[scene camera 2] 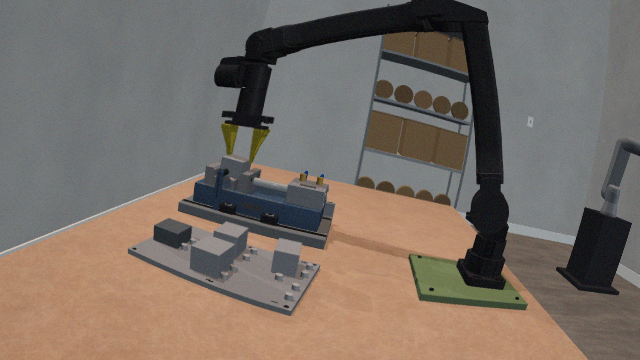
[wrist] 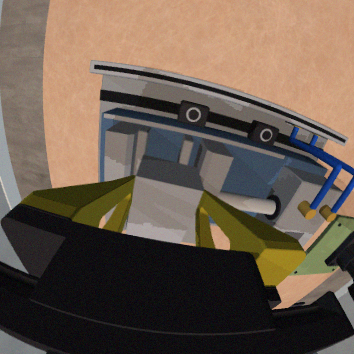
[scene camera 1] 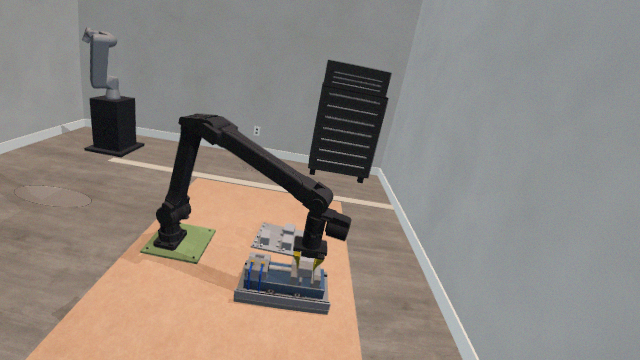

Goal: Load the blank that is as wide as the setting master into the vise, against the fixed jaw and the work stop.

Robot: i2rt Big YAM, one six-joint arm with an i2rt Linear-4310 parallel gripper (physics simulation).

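Places are measured from the arm's base along level axes (x ahead, y right, z down), in metres.
Pixels of known places: gripper, fingertip midpoint: [scene camera 2: 239, 161] [wrist: 167, 189] [scene camera 1: 305, 269]; arm's base, origin of the base link: [scene camera 2: 479, 277] [wrist: 344, 247] [scene camera 1: 170, 239].
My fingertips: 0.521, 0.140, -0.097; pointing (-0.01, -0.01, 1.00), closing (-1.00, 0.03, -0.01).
Note:
Ahead of a thing's pixels: the offset from my fingertips to its middle, as dx, dy, dz. "spot": to the spot under its first point.
My gripper [scene camera 1: 306, 270] [scene camera 2: 241, 159] [wrist: 167, 189] points down over the vise and is shut on a light grey blank @[+0.001, -0.019, +0.010] [scene camera 1: 305, 265] [scene camera 2: 235, 166] [wrist: 162, 205]. The blank is upright at the jaw gap of the blue vise @[-0.059, -0.012, +0.059] [scene camera 1: 285, 286] [scene camera 2: 260, 202], its lower part hidden by the jaws. The fixed jaw [scene camera 2: 212, 173] [wrist: 118, 145] is at the outer end; the movable jaw [scene camera 2: 246, 181] [wrist: 215, 165] is on the actuator side. The work stop @[spot: +0.004, -0.094, +0.043] [scene camera 2: 219, 187] is a dark post at the vise's side. Contact with jaw or stop cannot be told. A dark block @[+0.011, -0.286, +0.088] [scene camera 2: 172, 232], possibly the setting master, sits on the plate.
A grey pegged plate @[-0.085, -0.292, +0.105] [scene camera 2: 250, 289] beside the vise holds three light grey blocks @[-0.081, -0.336, +0.083] [scene camera 2: 212, 256] @[-0.079, -0.248, +0.083] [scene camera 2: 231, 237] @[-0.171, -0.255, +0.083] [scene camera 2: 286, 257]. The vise's actuator block @[-0.154, -0.014, +0.031] [scene camera 2: 307, 192] [wrist: 300, 200] carries blue hoses @[spot: -0.133, +0.035, +0.000] [wrist: 325, 187]. The arm stands on a green base plate [scene camera 1: 200, 242] [scene camera 2: 440, 295].

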